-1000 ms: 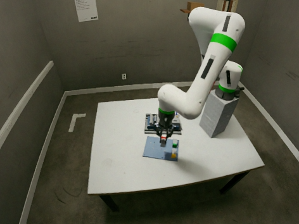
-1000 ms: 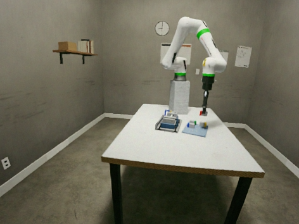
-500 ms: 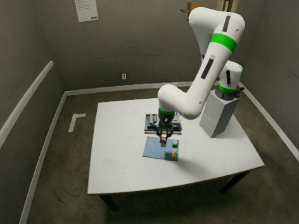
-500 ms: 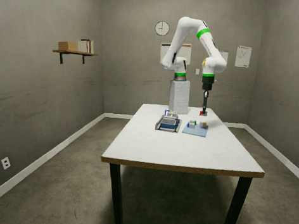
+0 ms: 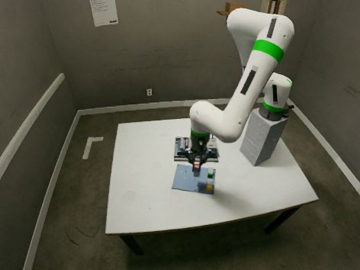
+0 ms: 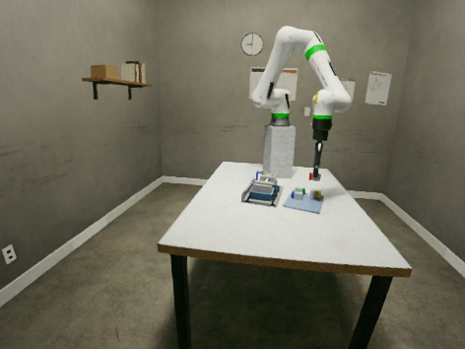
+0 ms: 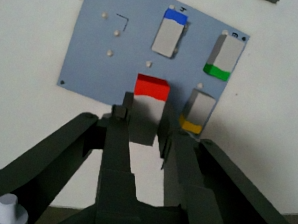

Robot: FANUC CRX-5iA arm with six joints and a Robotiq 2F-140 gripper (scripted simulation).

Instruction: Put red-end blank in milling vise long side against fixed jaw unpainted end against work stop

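My gripper is now 10 mm short of the work stop, 230 mm to the left of it and 90 mm above it. Round my hand: yellow-ended blank: 80 mm behind, 40 mm to the left, 160 mm below; then red-ended blank: 30 mm below; then blue-ended blank: 30 mm behind, 80 mm to the right, 160 mm below.
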